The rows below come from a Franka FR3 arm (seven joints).
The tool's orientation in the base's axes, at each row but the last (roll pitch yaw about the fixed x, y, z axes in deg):
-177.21 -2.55 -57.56
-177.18 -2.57 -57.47
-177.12 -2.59 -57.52
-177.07 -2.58 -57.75
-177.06 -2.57 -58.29
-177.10 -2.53 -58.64
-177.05 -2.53 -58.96
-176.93 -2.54 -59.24
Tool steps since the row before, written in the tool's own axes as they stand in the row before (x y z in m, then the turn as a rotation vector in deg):
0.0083 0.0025 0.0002 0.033 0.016 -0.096
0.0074 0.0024 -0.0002 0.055 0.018 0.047
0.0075 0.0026 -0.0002 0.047 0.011 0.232
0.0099 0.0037 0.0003 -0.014 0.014 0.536
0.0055 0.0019 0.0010 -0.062 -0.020 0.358
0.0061 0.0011 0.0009 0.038 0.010 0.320
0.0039 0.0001 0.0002 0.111 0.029 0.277
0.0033 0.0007 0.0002 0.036 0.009 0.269
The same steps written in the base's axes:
0.0024 -0.0083 0.0000 -0.002 -0.035 0.096
0.0019 -0.0075 0.0004 0.017 -0.057 -0.045
0.0018 -0.0077 0.0004 0.031 -0.048 -0.230
0.0022 -0.0103 0.0000 0.017 -0.001 -0.536
0.0013 -0.0057 -0.0008 0.008 0.059 -0.359
0.0023 -0.0058 -0.0007 0.032 -0.041 -0.318
0.0019 -0.0034 0.0000 0.051 -0.113 -0.273
0.0011 -0.0032 -0.0001 0.029 -0.038 -0.267

